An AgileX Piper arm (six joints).
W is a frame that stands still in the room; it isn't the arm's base.
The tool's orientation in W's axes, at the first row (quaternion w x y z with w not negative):
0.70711 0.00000 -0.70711 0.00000
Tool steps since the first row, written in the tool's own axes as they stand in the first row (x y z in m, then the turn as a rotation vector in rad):
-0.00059 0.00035 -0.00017 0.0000 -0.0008 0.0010
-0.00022 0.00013 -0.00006 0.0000 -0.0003 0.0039
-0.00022 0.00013 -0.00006 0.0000 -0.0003 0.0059
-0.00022 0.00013 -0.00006 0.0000 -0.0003 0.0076
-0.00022 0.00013 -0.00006 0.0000 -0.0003 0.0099
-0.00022 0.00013 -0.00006 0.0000 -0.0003 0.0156
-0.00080 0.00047 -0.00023 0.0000 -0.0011 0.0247
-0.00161 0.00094 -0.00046 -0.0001 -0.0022 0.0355
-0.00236 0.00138 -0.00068 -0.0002 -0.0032 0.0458
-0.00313 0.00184 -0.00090 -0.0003 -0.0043 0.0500
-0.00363 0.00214 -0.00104 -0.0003 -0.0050 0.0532
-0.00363 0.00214 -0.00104 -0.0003 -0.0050 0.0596
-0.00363 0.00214 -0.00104 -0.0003 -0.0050 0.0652
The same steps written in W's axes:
0.00017 0.00035 -0.00059 -0.0010 -0.0008 0.0000
0.00006 0.00013 -0.00022 -0.0039 -0.0003 0.0000
0.00006 0.00013 -0.00022 -0.0059 -0.0003 0.0000
0.00006 0.00013 -0.00022 -0.0076 -0.0003 0.0000
0.00006 0.00013 -0.00022 -0.0099 -0.0003 0.0000
0.00006 0.00013 -0.00022 -0.0156 -0.0003 0.0000
0.00023 0.00047 -0.00080 -0.0247 -0.0011 0.0000
0.00046 0.00094 -0.00161 -0.0355 -0.0022 -0.0001
0.00068 0.00138 -0.00236 -0.0458 -0.0032 -0.0002
0.00090 0.00184 -0.00313 -0.0500 -0.0043 -0.0003
0.00104 0.00214 -0.00363 -0.0532 -0.0050 -0.0003
0.00104 0.00214 -0.00363 -0.0596 -0.0050 -0.0003
0.00104 0.00214 -0.00363 -0.0652 -0.0050 -0.0003

